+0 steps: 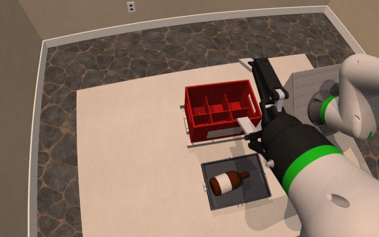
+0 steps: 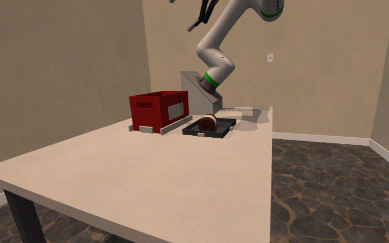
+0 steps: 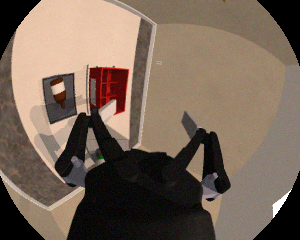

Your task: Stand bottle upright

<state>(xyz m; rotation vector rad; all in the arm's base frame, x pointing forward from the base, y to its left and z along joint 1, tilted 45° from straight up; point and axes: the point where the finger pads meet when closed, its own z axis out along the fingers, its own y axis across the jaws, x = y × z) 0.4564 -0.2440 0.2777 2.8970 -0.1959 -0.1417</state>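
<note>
The brown bottle is 2 cm behind my hand, 10 cm to the left of it and 47 cm below it. Also, from my hand: red crate (8 cm behind, 17 cm to the right, 43 cm below); dark grey tray (5 cm behind, 11 cm to the left, 50 cm below).
</note>
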